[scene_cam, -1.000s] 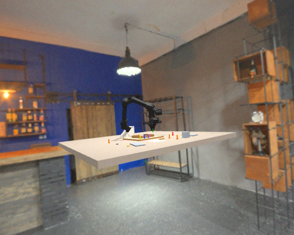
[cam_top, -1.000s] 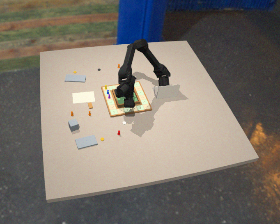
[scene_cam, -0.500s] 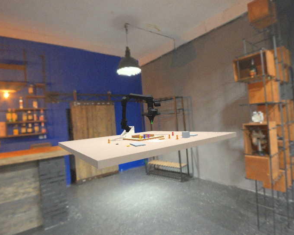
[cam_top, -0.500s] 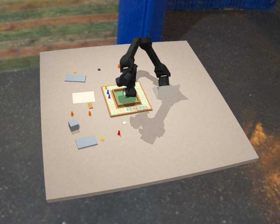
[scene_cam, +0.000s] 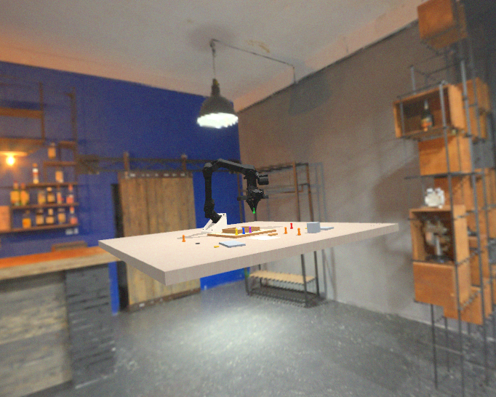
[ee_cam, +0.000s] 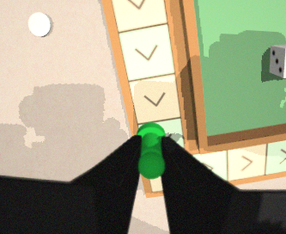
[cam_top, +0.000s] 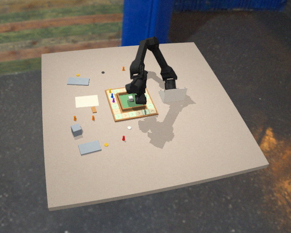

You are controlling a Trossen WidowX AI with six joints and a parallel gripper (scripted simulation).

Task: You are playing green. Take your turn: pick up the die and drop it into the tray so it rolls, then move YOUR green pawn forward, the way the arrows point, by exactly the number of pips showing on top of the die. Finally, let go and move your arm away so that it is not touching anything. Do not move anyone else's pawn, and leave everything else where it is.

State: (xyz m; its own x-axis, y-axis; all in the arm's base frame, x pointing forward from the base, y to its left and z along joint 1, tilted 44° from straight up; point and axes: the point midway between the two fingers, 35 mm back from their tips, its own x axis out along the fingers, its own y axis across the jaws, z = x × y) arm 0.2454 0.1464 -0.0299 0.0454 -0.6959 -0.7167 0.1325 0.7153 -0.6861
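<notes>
My gripper tip is 110 mm to the left of the tray, 110 mm above it and 20 mm short of it. From my gripper tip the other things lie so: green pawn 10 mm above; then purple pawn 140 mm ahead, 120 mm to the right, 90 mm below; then white die 130 mm to the right, 90 mm below, 20 mm ahead.
</notes>
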